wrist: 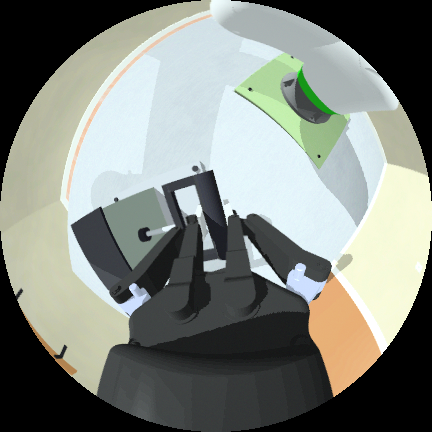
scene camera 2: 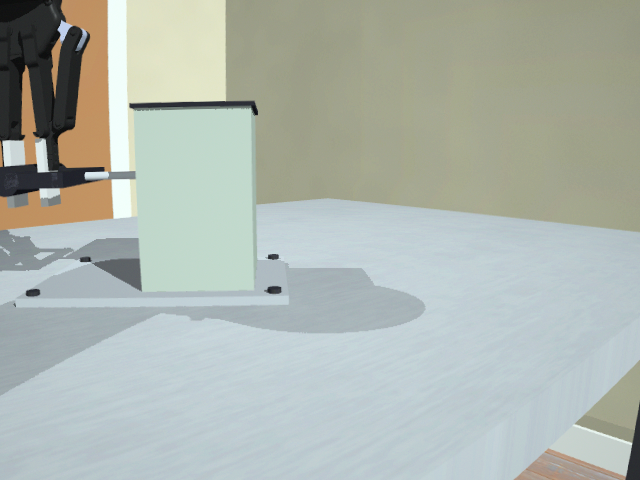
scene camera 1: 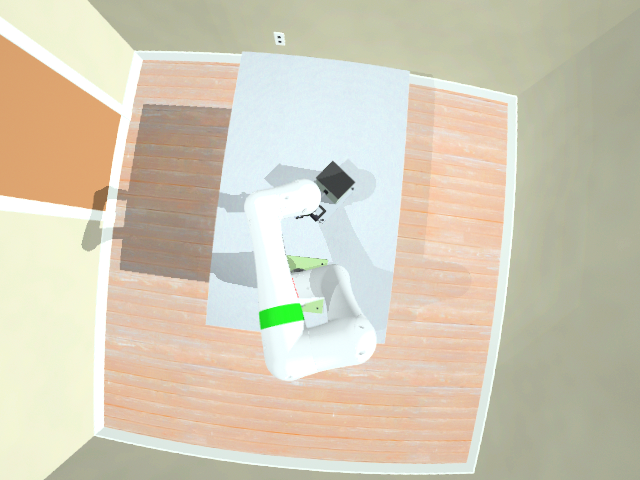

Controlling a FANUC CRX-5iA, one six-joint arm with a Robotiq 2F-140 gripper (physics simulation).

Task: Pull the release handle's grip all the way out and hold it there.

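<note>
The release handle is a pale green box point(scene camera 1: 336, 178) point(scene camera 2: 196, 196) point(wrist: 132, 217) with a dark lid. Its dark, frame-shaped grip point(scene camera 1: 324, 211) point(scene camera 2: 77, 176) point(wrist: 212, 192) stands out from one side on a light rod point(scene camera 2: 121, 175) point(wrist: 162, 230). A stretch of rod shows between box and grip, with a dark collar at the box face. My gripper point(scene camera 2: 34, 180) point(wrist: 214, 209) points down and is shut on the grip's outer bar, one white fingertip inside the frame's opening and one outside. The arm partly hides the gripper in scene camera 1; the grip's left end is cut off in scene camera 2.
The box stands on a light base plate point(scene camera 2: 155, 300) with dark bolts, on the pale table point(scene camera 1: 320, 113) point(scene camera 2: 413, 361). The arm's green mounting plate point(scene camera 1: 308, 262) point(wrist: 270, 90) is on the same table. The white arm point(scene camera 1: 268, 258) reaches over the table. A wall stands behind the table.
</note>
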